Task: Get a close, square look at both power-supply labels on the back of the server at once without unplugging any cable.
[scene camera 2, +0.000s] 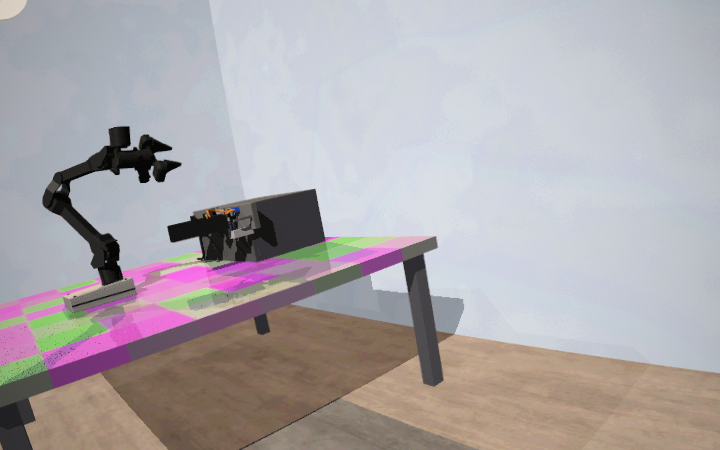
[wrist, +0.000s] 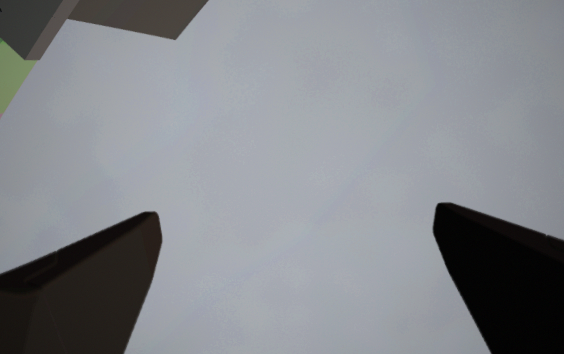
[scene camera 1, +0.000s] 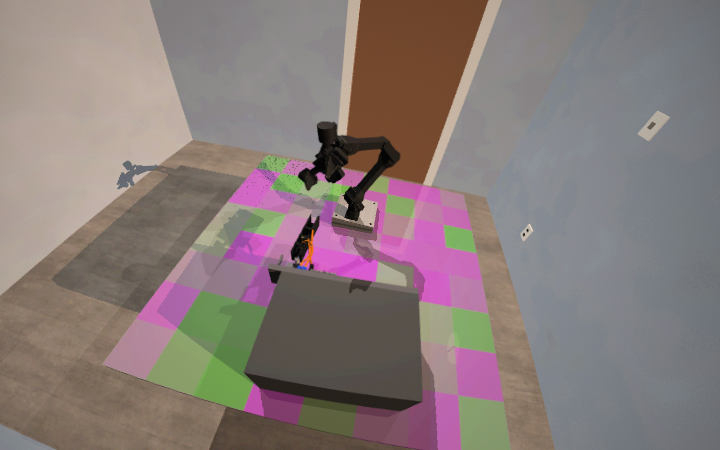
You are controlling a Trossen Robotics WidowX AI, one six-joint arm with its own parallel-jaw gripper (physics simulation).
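Seen in the pictures: gripper, between the fingertips: [scene camera 2: 176, 156] [wrist: 298, 222] [scene camera 1: 316, 184]; arm's base, origin of its link: [scene camera 2: 112, 282] [scene camera 1: 352, 215].
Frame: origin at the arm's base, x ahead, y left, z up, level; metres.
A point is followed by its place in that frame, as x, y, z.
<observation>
The grey server [scene camera 1: 339, 334] @[0.635, 0.078, 0.158] [scene camera 2: 289, 225] @[0.633, -0.136, 0.047] sits on the table. Its cabled back faces the arm. In the wrist view, part of the server [wrist: 135, 20] @[0.606, -0.123, 0.158] shows in the top left corner, tilted. Neither power-supply label can be made out in any view. Orange cables [scene camera 1: 311, 246] @[0.367, -0.086, 0.163] [scene camera 2: 212, 212] run from blue plugs [scene camera 1: 301, 268] @[0.452, -0.092, 0.147] [scene camera 2: 235, 210] @[0.448, -0.104, 0.143] at the back, along a black arm [scene camera 1: 303, 243] @[0.308, -0.138, 0.092] [scene camera 2: 193, 229] @[0.266, -0.150, 0.115] that sticks out from it. My gripper [scene camera 1: 321, 183] @[0.280, -0.094, 0.363] [scene camera 2: 175, 156] @[0.280, -0.094, 0.363] [wrist: 298, 222] @[0.280, -0.094, 0.363] is open and empty, higher than the server and apart from its back.
The checkered table [scene camera 1: 477, 371] @[0.590, 0.577, -0.047] [scene camera 2: 419, 245] @[0.779, -0.636, -0.059] carries the server and the arm's pale base plate [scene camera 1: 354, 221] @[0.041, 0.019, 0.001] [scene camera 2: 100, 296] @[-0.062, -0.092, -0.022]. A pale wall fills most of the wrist view. A brown door [scene camera 1: 414, 68] stands behind the arm. The black arm juts out between the server and the base.
</observation>
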